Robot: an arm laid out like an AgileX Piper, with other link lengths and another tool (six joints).
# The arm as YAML. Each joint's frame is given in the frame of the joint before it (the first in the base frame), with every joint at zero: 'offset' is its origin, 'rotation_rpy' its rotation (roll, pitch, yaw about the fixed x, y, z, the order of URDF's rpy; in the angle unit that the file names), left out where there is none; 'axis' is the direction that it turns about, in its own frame. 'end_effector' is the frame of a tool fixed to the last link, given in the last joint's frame.
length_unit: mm
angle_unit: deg
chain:
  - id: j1
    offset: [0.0, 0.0, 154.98]
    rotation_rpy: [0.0, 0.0, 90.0]
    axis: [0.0, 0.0, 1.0]
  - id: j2
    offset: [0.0, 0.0, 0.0]
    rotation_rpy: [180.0, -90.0, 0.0]
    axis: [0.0, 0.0, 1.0]
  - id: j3
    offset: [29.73, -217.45, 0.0]
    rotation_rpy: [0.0, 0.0, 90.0]
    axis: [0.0, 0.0, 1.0]
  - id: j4
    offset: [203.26, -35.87, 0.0]
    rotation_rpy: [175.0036, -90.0, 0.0]
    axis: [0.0, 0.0, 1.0]
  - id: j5
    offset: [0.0, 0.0, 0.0]
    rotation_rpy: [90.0, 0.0, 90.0]
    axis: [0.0, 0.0, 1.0]
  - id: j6
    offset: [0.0, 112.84, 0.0]
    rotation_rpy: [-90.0, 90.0, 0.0]
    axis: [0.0, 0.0, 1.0]
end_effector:
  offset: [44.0, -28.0, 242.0]
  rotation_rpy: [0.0, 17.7, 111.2]
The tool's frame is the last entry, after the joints.
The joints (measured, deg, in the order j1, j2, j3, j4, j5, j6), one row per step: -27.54, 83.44, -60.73, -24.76, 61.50, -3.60; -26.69, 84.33, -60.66, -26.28, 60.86, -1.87; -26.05, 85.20, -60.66, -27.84, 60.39, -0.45; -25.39, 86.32, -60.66, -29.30, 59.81, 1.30; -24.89, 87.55, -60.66, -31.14, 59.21, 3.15; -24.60, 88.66, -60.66, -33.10, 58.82, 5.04; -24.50, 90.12, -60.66, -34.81, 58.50, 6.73; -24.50, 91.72, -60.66, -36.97, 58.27, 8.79; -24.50, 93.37, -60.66, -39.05, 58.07, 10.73; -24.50, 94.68, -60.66, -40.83, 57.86, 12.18; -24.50, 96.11, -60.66, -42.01, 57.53, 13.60; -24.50, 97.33, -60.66, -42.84, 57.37, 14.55; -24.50, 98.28, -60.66, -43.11, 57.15, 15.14; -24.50, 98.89, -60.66, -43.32, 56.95, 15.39; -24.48, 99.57, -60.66, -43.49, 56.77, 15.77; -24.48, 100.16, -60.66, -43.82, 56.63, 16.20
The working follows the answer.
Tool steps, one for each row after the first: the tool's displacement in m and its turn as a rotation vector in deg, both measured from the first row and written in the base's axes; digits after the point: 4 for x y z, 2 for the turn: 0.0027, -0.0037, -0.0001, -1.01, 0.21, 0.03; 0.0043, -0.0081, 0.0003, -2.05, 0.60, 0.11; 0.0064, -0.0117, -0.0008, -2.92, 0.90, -0.02; 0.0074, -0.0173, -0.0013, -4.07, 1.34, -0.19; 0.0066, -0.0239, -0.0008, -5.33, 1.85, -0.60; 0.0043, -0.0297, -0.0030, -6.23, 2.71, -1.07; 0.0004, -0.0373, -0.0045, -7.45, 3.72, -1.75; -0.0032, -0.0443, -0.0063, -8.60, 4.78, -2.29; -0.0054, -0.0502, -0.0072, -9.61, 5.63, -2.50; -0.0071, -0.0536, -0.0109, -10.09, 6.30, -2.85; -0.0091, -0.0556, -0.0147, -10.34, 7.04, -3.05; -0.0102, -0.0558, -0.0191, -10.21, 7.50, -3.20; -0.0105, -0.0560, -0.0218, -10.16, 7.82, -3.14; -0.0110, -0.0559, -0.0251, -10.05, 8.14, -3.20; -0.0117, -0.0566, -0.0272, -10.11, 8.44, -3.26
Tool pose at each row, in the base's axes (x y z in m, rotation vector in deg; rounded; the steps above come from the unrounded poses): 0.2052, -0.2906, 0.0290, -55.78, -160.47, 26.99; 0.2079, -0.2942, 0.0290, -55.83, -160.33, 28.52; 0.2096, -0.2986, 0.0293, -55.72, -160.05, 30.17; 0.2116, -0.3023, 0.0282, -55.90, -159.71, 31.52; 0.2126, -0.3079, 0.0278, -56.12, -159.20, 33.31; 0.2118, -0.3145, 0.0283, -56.64, -158.47, 35.24; 0.2095, -0.3202, 0.0260, -56.99, -157.37, 36.74; 0.2056, -0.3278, 0.0246, -57.58, -155.98, 38.71; 0.2020, -0.3348, 0.0227, -57.93, -154.61, 40.57; 0.1998, -0.3407, 0.0218, -57.92, -153.63, 42.22; 0.1981, -0.3441, 0.0181, -58.11, -152.76, 43.03; 0.1961, -0.3462, 0.0143, -58.01, -151.95, 43.54; 0.1950, -0.3464, 0.0100, -57.96, -151.45, 43.46; 0.1948, -0.3466, 0.0072, -57.70, -151.20, 43.47; 0.1942, -0.3465, 0.0040, -57.58, -150.89, 43.39; 0.1935, -0.3471, 0.0018, -57.51, -150.58, 43.54

